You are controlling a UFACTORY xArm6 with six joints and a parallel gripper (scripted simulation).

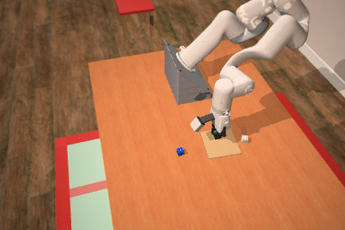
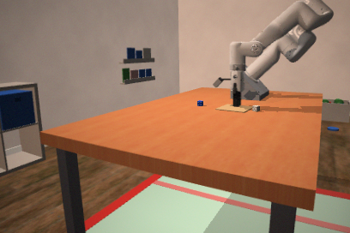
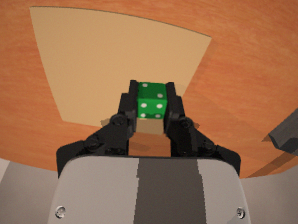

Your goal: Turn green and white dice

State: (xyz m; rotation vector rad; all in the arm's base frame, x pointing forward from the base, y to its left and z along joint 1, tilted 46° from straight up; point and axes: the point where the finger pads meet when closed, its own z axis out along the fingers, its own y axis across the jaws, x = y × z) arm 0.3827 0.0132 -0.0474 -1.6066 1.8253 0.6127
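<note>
The green die is 1 cm below my hand. From my hand the other things lie so: tan mat: 4 cm ahead, 2 cm below; blue die: 2 cm ahead, 18 cm to the right, 1 cm below; white die: 7 cm ahead, 10 cm to the left, 1 cm below.
</note>
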